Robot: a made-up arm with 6 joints. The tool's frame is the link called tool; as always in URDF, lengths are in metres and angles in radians. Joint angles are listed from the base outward.
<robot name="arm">
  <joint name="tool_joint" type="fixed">
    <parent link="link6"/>
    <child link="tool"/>
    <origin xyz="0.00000 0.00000 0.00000" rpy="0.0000 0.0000 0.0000"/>
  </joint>
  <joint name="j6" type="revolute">
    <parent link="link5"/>
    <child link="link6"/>
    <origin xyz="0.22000 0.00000 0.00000" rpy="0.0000 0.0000 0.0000"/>
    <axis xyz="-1 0 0"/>
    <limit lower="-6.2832" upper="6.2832"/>
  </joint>
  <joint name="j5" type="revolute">
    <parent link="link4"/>
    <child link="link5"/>
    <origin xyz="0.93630 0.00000 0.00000" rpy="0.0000 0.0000 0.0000"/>
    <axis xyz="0 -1 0"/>
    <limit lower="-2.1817" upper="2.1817"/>
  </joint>
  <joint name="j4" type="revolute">
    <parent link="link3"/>
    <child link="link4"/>
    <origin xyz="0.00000 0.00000 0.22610" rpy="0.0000 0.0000 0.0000"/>
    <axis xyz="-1 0 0"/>
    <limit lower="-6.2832" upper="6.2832"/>
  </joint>
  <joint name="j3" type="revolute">
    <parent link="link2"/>
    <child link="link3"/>
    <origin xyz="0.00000 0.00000 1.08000" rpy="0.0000 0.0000 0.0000"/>
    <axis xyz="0 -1 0"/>
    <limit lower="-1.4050" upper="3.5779"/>
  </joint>
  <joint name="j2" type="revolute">
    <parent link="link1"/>
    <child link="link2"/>
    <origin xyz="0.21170 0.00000 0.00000" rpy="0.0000 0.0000 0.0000"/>
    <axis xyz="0 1 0"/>
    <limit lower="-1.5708" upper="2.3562"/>
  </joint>
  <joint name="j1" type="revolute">
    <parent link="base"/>
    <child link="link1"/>
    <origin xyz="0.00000 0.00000 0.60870" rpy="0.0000 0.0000 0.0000"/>
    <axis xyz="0 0 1"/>
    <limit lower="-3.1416" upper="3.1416"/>
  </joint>
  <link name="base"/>
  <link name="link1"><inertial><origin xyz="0.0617 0.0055 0.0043"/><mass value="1.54"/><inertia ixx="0.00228" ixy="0" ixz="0" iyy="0.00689" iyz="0" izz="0.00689"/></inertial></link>
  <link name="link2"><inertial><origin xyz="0.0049 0.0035 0.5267"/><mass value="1.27"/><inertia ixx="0.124" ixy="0" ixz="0" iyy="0.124" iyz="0" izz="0.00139"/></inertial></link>
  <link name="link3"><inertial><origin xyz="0.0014 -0.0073 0.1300"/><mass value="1.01"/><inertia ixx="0.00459" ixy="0" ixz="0" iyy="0.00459" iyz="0" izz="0.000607"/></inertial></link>
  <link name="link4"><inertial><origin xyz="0.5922 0.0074 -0.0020"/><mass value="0.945"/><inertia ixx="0.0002" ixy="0" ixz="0" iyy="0.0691" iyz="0" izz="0.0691"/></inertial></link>
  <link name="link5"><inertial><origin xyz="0.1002 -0.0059 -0.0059"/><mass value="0.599"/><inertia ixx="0.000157" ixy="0" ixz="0" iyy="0.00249" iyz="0" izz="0.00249"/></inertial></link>
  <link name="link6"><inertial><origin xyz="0.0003 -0.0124 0.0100"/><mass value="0.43"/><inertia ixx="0.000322" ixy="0" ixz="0" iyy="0.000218" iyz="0" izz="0.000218"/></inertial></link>
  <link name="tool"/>
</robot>
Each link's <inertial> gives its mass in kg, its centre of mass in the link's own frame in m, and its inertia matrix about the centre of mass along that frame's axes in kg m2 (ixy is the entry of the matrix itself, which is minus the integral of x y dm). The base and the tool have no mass. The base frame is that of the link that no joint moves.
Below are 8 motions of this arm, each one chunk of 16 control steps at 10 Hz.
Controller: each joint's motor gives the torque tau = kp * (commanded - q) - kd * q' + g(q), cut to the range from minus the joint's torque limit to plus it. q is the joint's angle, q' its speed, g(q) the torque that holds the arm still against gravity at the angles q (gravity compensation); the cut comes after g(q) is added. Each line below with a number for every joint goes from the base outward.
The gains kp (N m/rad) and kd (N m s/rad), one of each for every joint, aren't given. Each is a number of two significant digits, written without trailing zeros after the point. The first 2 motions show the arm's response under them.
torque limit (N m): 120 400 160 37 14 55
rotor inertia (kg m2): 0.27 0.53 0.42 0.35 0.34 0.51
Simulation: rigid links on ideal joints. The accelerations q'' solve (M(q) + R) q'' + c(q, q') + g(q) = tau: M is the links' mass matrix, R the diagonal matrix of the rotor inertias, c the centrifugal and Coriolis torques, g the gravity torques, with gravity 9.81 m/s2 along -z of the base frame. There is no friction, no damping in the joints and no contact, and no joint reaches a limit. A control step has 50 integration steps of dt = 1/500 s. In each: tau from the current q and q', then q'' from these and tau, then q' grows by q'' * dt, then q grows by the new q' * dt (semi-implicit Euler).
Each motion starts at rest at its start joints. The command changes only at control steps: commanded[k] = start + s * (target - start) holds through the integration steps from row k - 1 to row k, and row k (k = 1, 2, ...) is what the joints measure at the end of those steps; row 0 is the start. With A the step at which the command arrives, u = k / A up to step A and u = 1 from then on. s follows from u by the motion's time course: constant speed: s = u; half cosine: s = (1 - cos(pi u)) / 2; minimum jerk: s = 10 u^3 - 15 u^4 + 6 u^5; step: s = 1 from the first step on.
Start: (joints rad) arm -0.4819 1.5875 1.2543 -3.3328 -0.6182 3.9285
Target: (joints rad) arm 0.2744 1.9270 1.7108 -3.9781 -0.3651 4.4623
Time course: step
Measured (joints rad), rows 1 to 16:
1: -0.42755 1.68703 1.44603 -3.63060 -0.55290 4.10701
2: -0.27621 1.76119 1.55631 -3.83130 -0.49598 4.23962
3: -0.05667 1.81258 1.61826 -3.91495 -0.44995 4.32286
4: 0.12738 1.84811 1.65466 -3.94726 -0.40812 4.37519
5: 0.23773 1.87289 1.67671 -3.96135 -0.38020 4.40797
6: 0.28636 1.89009 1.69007 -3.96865 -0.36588 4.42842
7: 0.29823 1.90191 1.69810 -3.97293 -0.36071 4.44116
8: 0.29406 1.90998 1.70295 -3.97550 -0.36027 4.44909
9: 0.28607 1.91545 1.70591 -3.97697 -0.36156 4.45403
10: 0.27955 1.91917 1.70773 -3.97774 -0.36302 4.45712
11: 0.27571 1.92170 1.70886 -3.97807 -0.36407 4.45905
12: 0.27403 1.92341 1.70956 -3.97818 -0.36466 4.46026
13: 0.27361 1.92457 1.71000 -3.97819 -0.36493 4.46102
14: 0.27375 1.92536 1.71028 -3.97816 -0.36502 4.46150
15: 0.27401 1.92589 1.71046 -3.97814 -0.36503 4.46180
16: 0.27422 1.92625 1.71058 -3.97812 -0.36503 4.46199
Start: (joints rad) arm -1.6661 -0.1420 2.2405 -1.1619 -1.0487 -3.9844
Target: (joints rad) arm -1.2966 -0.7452 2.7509 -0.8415 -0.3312 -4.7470
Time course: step
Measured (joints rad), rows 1 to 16:
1: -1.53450 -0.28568 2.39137 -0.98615 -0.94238 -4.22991
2: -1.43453 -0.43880 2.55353 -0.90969 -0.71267 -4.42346
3: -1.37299 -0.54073 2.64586 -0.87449 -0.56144 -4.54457
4: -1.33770 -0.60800 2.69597 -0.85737 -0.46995 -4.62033
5: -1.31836 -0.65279 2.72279 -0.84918 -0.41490 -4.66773
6: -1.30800 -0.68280 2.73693 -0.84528 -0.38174 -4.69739
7: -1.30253 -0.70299 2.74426 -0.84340 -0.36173 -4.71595
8: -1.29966 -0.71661 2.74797 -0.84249 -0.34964 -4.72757
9: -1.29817 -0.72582 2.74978 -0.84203 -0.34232 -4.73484
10: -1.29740 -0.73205 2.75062 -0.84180 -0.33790 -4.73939
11: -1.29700 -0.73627 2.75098 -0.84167 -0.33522 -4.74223
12: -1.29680 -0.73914 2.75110 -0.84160 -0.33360 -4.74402
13: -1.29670 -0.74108 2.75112 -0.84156 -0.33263 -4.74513
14: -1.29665 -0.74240 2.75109 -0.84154 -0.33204 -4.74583
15: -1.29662 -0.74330 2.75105 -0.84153 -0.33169 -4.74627
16: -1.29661 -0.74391 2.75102 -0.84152 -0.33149 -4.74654
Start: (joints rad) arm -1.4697 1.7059 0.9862 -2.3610 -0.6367 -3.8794
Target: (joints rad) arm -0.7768 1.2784 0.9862 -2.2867 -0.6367 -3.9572
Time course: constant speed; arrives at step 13
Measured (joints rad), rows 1 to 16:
1: -1.45886 1.69707 0.98427 -2.35881 -0.63356 -3.88151
2: -1.43032 1.68039 0.98384 -2.35485 -0.63145 -3.88507
3: -1.38784 1.65831 0.98423 -2.34972 -0.63103 -3.88952
4: -1.33724 1.63264 0.98490 -2.34402 -0.63168 -3.89453
5: -1.28308 1.60458 0.98555 -2.33813 -0.63273 -3.89990
6: -1.22800 1.57495 0.98607 -2.33224 -0.63377 -3.90549
7: -1.17316 1.54427 0.98645 -2.32641 -0.63460 -3.91123
8: -1.11886 1.51288 0.98670 -2.32064 -0.63519 -3.91706
9: -1.06502 1.48103 0.98687 -2.31491 -0.63557 -3.92295
10: -1.01146 1.44885 0.98697 -2.30920 -0.63581 -3.92887
11: -0.95802 1.41646 0.98702 -2.30349 -0.63596 -3.93482
12: -0.90462 1.38393 0.98704 -2.29777 -0.63604 -3.94078
13: -0.85121 1.35130 0.98704 -2.29204 -0.63610 -3.94675
14: -0.80847 1.32740 0.98895 -2.28856 -0.63946 -3.95061
15: -0.78359 1.31125 0.98943 -2.28680 -0.64188 -3.95303
16: -0.77302 1.30043 0.98914 -2.28623 -0.64245 -3.95456

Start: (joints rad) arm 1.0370 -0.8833 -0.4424 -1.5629 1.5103 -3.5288
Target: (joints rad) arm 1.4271 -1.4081 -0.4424 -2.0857 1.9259 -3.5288
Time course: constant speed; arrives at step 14
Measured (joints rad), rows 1 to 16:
1: 1.04823 -0.89420 -0.44300 -1.58123 1.51772 -3.52879
2: 1.06636 -0.91355 -0.44311 -1.61018 1.53338 -3.52878
3: 1.08853 -0.93867 -0.44297 -1.64379 1.55432 -3.52878
4: 1.11305 -0.96773 -0.44274 -1.67945 1.57858 -3.52879
5: 1.13895 -0.99947 -0.44251 -1.71602 1.60491 -3.52879
6: 1.16566 -1.03305 -0.44230 -1.75301 1.63253 -3.52879
7: 1.19285 -1.06786 -0.44213 -1.79018 1.66096 -3.52880
8: 1.22032 -1.10353 -0.44200 -1.82744 1.68988 -3.52880
9: 1.24796 -1.13978 -0.44190 -1.86474 1.71911 -3.52880
10: 1.27570 -1.17642 -0.44183 -1.90206 1.74852 -3.52880
11: 1.30350 -1.21333 -0.44178 -1.93940 1.77805 -3.52881
12: 1.33133 -1.25042 -0.44174 -1.97674 1.80765 -3.52881
13: 1.35919 -1.28763 -0.44172 -2.01408 1.83729 -3.52881
14: 1.38706 -1.32494 -0.44170 -2.05142 1.86696 -3.52881
15: 1.40425 -1.35136 -0.44126 -2.07047 1.88910 -3.52882
16: 1.41408 -1.36939 -0.44123 -2.07887 1.90305 -3.52882

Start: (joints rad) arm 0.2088 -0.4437 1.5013 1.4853 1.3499 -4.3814
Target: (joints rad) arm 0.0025 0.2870 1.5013 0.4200 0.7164 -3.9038
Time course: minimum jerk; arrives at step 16
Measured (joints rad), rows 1 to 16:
1: 0.20863 -0.44326 1.50138 1.48411 1.34952 -4.38103
2: 0.20742 -0.44011 1.50182 1.47601 1.34676 -4.37850
3: 0.20401 -0.43094 1.50259 1.45409 1.33857 -4.37133
4: 0.19740 -0.41259 1.50349 1.41322 1.32203 -4.35737
5: 0.18700 -0.38287 1.50428 1.35111 1.29516 -4.33527
6: 0.17272 -0.34091 1.50478 1.26838 1.25722 -4.30469
7: 0.15499 -0.28727 1.50487 1.16820 1.20878 -4.26629
8: 0.13467 -0.22379 1.50452 1.05571 1.15161 -4.22163
9: 0.11287 -0.15338 1.50374 0.93733 1.08840 -4.17295
10: 0.09084 -0.07970 1.50256 0.82010 1.02248 -4.12294
11: 0.06985 -0.00676 1.50110 0.71095 0.95751 -4.07443
12: 0.05101 0.06143 1.49950 0.61605 0.89708 -4.03013
13: 0.03524 0.12137 1.49795 0.54006 0.84436 -3.99232
14: 0.02310 0.17049 1.49666 0.48542 0.80169 -3.96250
15: 0.01470 0.20766 1.49584 0.45163 0.77014 -3.94110
16: 0.00954 0.23367 1.49570 0.43446 0.74903 -3.92715

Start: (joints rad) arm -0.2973 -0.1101 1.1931 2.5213 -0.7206 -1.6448
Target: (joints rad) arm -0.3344 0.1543 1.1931 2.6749 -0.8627 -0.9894
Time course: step
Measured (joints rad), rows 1 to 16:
1: -0.31294 -0.03922 1.20850 2.59939 -0.77190 -1.42963
2: -0.32150 0.02371 1.19714 2.64119 -0.80165 -1.26495
3: -0.32662 0.06687 1.19098 2.65938 -0.81992 -1.16186
4: -0.32972 0.09576 1.18890 2.66757 -0.83283 -1.09733
5: -0.33160 0.11505 1.18875 2.67135 -0.84202 -1.05695
6: -0.33272 0.12796 1.18934 2.67312 -0.84847 -1.03168
7: -0.33340 0.13660 1.19012 2.67397 -0.85296 -1.01586
8: -0.33380 0.14240 1.19085 2.67440 -0.85606 -1.00596
9: -0.33404 0.14630 1.19145 2.67462 -0.85819 -0.99976
10: -0.33419 0.14891 1.19192 2.67473 -0.85964 -0.99589
11: -0.33427 0.15067 1.19226 2.67480 -0.86063 -0.99346
12: -0.33432 0.15186 1.19252 2.67484 -0.86130 -0.99194
13: -0.33435 0.15265 1.19270 2.67486 -0.86175 -0.99099
14: -0.33437 0.15319 1.19282 2.67487 -0.86206 -0.99039
15: -0.33438 0.15355 1.19291 2.67488 -0.86227 -0.99002
16: -0.33439 0.15380 1.19297 2.67489 -0.86241 -0.98979

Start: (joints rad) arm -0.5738 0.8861 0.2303 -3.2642 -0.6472 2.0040
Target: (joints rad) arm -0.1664 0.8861 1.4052 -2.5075 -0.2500 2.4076
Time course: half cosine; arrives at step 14
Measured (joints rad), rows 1 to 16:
1: -0.57265 0.88635 0.23588 -3.25974 -0.64530 2.00574
2: -0.56750 0.88689 0.25641 -3.24373 -0.63878 2.01213
3: -0.55558 0.88745 0.29722 -3.21286 -0.62637 2.02486
4: -0.53562 0.88791 0.35982 -3.16684 -0.60757 2.04455
5: -0.50767 0.88821 0.44298 -3.10720 -0.58249 2.07100
6: -0.47271 0.88833 0.54358 -3.03664 -0.55184 2.10339
7: -0.43231 0.88825 0.65716 -2.95859 -0.51680 2.14039
8: -0.38844 0.88795 0.77833 -2.87693 -0.47895 2.18035
9: -0.34339 0.88744 0.90124 -2.79576 -0.44009 2.22139
10: -0.29962 0.88673 1.01986 -2.71917 -0.40208 2.26153
11: -0.25959 0.88589 1.12832 -2.65102 -0.36675 2.29880
12: -0.22549 0.88499 1.22124 -2.59472 -0.33573 2.33135
13: -0.19908 0.88413 1.29395 -2.55307 -0.31045 2.35758
14: -0.18156 0.88337 1.34280 -2.52814 -0.29206 2.37618
15: -0.17223 0.88310 1.37085 -2.51652 -0.27944 2.38797
16: -0.16823 0.88341 1.38630 -2.51144 -0.27030 2.39533

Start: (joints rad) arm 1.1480 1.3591 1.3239 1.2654 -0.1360 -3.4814
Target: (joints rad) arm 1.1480 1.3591 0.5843 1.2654 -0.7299 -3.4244
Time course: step
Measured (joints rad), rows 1 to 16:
1: 1.15054 1.34230 1.06043 1.26827 -0.26913 -3.46175
2: 1.15064 1.35502 0.84863 1.26449 -0.43170 -3.44782
3: 1.14881 1.36166 0.72873 1.26248 -0.53935 -3.43908
4: 1.14728 1.36362 0.66335 1.26252 -0.60847 -3.43360
5: 1.14662 1.36357 0.62774 1.26324 -0.65261 -3.43016
6: 1.14664 1.36286 0.60826 1.26396 -0.68069 -3.42801
7: 1.14696 1.36203 0.59757 1.26451 -0.69855 -3.42666
8: 1.14732 1.36129 0.59168 1.26487 -0.70990 -3.42581
9: 1.14761 1.36069 0.58842 1.26509 -0.71713 -3.42528
10: 1.14780 1.36024 0.58661 1.26522 -0.72174 -3.42495
11: 1.14790 1.35990 0.58561 1.26530 -0.72468 -3.42475
12: 1.14795 1.35966 0.58504 1.26535 -0.72656 -3.42462
13: 1.14798 1.35949 0.58472 1.26537 -0.72777 -3.42454
14: 1.14799 1.35937 0.58455 1.26539 -0.72854 -3.42448
15: 1.14799 1.35928 0.58444 1.26539 -0.72903 -3.42445
16: 1.14799 1.35923 0.58438 1.26540 -0.72935 -3.42443

